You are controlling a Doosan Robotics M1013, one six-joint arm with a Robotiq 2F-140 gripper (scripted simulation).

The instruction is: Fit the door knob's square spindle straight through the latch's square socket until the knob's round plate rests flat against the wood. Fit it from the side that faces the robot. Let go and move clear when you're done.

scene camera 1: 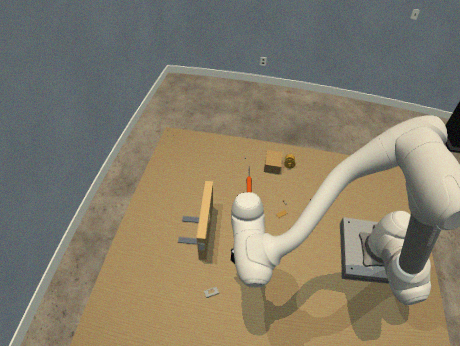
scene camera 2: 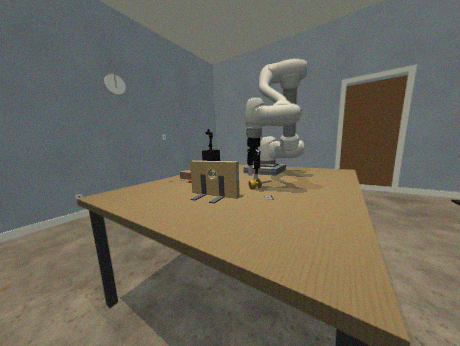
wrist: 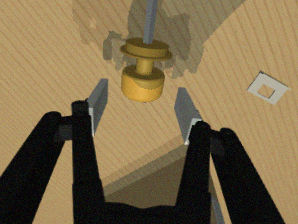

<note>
In view: my gripper (wrist: 142,94) and a wood panel (scene camera 1: 203,233).
</note>
